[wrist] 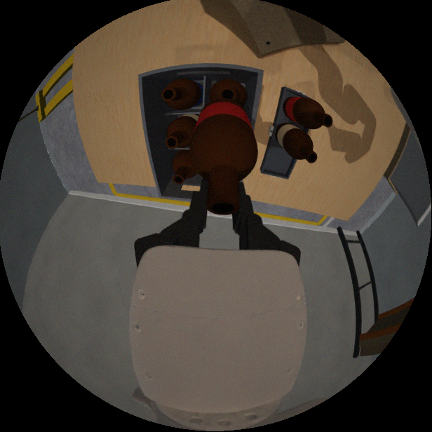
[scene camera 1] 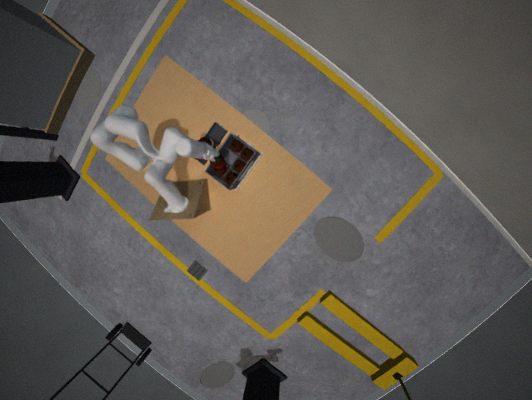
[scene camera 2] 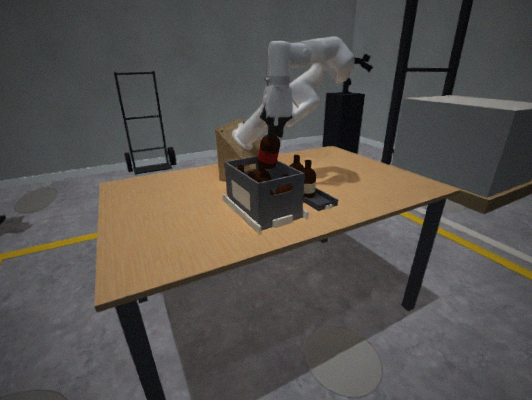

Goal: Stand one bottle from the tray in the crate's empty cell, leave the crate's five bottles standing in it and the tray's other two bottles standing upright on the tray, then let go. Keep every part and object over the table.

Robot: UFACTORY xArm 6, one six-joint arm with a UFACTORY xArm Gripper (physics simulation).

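Seen in the pictures: gripper, between the fingertips: (scene camera 2: 275, 137); arm's base, origin of its link: (scene camera 1: 179, 204) (scene camera 2: 241, 140).
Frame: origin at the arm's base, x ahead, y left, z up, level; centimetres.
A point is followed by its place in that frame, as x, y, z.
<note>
My gripper (scene camera 2: 273, 131) @(42.0, -1.9, 10.0) (wrist: 220, 190) is shut on the neck of a brown bottle with a red label (scene camera 2: 268, 150) @(41.7, -4.5, 5.4) (wrist: 223, 145). The bottle is upright, its lower end near rim level over the grey crate (scene camera 2: 271, 206) @(55.6, -9.9, -10.0) (wrist: 148, 131); I cannot tell whether it has entered a cell. In the wrist view, bottles stand in the crate at top left (wrist: 185, 94), top right (wrist: 231, 89), middle left (wrist: 182, 131) and bottom left (wrist: 189, 165). The held bottle hides the empty cell and the fifth bottle there. A red-label bottle (wrist: 306, 112) and a cream-label bottle (wrist: 298, 142) stand on the tray (wrist: 276, 164) (scene camera 2: 324, 200) @(46.1, 18.9, -17.6).
Pale low guides (scene camera 2: 241, 213) @(45.2, -17.2, -16.0) lie on the wooden table (scene camera 1: 260, 225) @(20.7, -46.9, -18.1) (scene camera 2: 160, 235) @(44.6, -46.2, -18.1) along the crate's outer sides. The arm's wooden pedestal (scene camera 1: 200, 197) @(11.4, -6.4, -4.6) (scene camera 2: 226, 145) @(7.8, -10.4, 0.2) is beside the table's edge. The tray sits close to the crate.
</note>
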